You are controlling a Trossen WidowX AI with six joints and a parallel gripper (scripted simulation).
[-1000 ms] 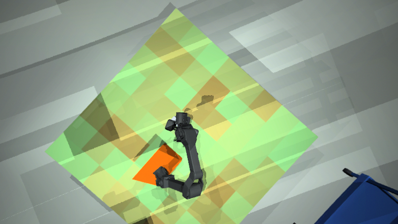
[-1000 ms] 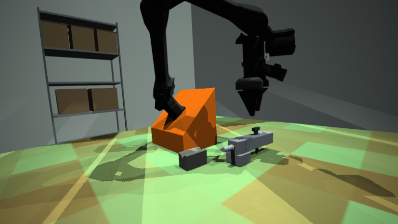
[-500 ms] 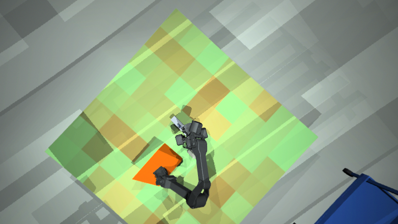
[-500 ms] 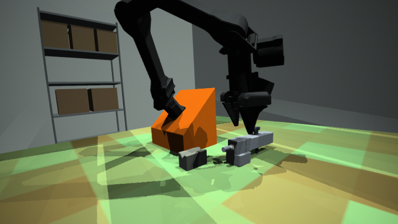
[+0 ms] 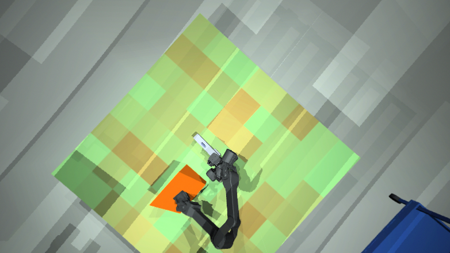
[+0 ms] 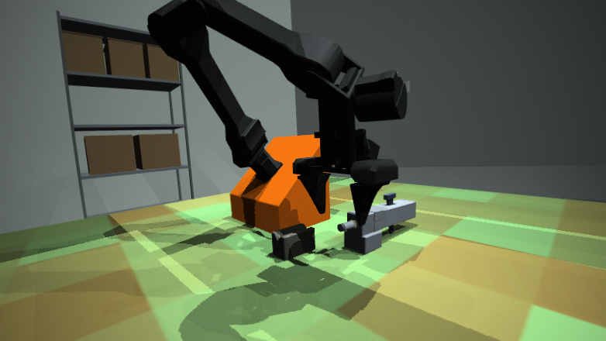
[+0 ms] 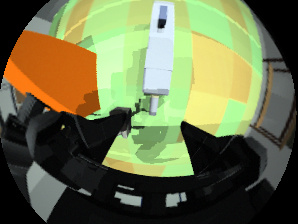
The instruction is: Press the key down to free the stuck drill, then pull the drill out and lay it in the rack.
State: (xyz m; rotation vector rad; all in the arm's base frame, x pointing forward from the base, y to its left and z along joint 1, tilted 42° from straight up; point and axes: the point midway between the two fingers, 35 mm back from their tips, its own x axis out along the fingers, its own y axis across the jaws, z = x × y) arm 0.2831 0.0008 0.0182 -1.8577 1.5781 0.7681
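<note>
Right now the drill is 1 cm behind my gripper tip, 6 cm to the left of it and 2 cm below it. Round my gripper tip: dark rack 7 cm behind, 5 cm to the right, 5 cm below; then dark key 2 cm behind, 15 cm to the left, 2 cm below.
</note>
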